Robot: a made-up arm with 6 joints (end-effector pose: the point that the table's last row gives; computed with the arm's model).
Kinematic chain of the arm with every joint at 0, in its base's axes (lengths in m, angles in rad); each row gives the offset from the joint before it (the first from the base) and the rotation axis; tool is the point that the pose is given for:
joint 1: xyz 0 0 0.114 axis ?
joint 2: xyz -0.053 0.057 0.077 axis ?
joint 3: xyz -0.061 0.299 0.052 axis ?
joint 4: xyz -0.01 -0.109 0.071 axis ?
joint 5: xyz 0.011 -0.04 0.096 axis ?
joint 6: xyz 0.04 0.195 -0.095 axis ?
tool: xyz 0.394 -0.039 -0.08
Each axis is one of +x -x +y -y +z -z.
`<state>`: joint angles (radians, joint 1 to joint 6).
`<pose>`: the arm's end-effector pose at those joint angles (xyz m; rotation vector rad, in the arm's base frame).
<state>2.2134 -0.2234 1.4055 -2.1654 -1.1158 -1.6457</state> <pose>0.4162 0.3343 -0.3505 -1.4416 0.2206 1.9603</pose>
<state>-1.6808 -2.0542 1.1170 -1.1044 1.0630 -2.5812</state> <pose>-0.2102 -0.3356 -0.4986 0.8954 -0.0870 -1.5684</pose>
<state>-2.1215 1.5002 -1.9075 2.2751 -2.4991 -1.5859</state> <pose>0.1405 0.1528 0.6813 -1.4365 -1.7878 -0.5309</pose>
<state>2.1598 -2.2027 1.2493 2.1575 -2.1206 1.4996</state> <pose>0.6704 -0.2807 0.3574 1.2758 -0.3891 0.2116</pose>
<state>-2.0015 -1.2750 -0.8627 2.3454 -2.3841 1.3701</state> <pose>-0.6253 -0.2411 -0.1752 0.9881 -1.0621 -2.1923</pose>
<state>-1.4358 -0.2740 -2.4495 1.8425 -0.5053 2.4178</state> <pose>0.1308 0.4423 -0.2861 1.9671 0.7337 -0.2871</pose>
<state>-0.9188 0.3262 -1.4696 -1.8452 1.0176 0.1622</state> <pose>0.2083 0.1966 0.4259 1.2975 -0.6944 0.0228</pose>
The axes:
joint 1: +y
joint 2: -x
joint 3: -y
joint 4: -x
joint 5: +z
joint 6: -x

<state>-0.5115 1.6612 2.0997 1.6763 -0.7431 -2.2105</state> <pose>-0.3833 0.4313 -0.3058 1.0331 1.4005 -2.6070</pose>
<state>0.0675 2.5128 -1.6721 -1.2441 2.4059 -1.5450</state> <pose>0.0060 0.1799 -0.3933 0.7231 0.8665 -0.0743</pose>
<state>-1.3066 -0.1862 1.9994 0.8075 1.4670 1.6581</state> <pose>-0.2028 0.5394 0.2594 1.4847 0.7022 2.1567</pose>
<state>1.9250 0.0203 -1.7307 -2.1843 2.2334 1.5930</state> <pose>0.3553 0.0874 -0.2046 -0.6796 1.3705 -0.0954</pose>
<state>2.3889 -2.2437 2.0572 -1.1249 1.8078 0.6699</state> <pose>0.6394 0.0654 -0.0621 -1.4857 -0.1138 0.2295</pose>
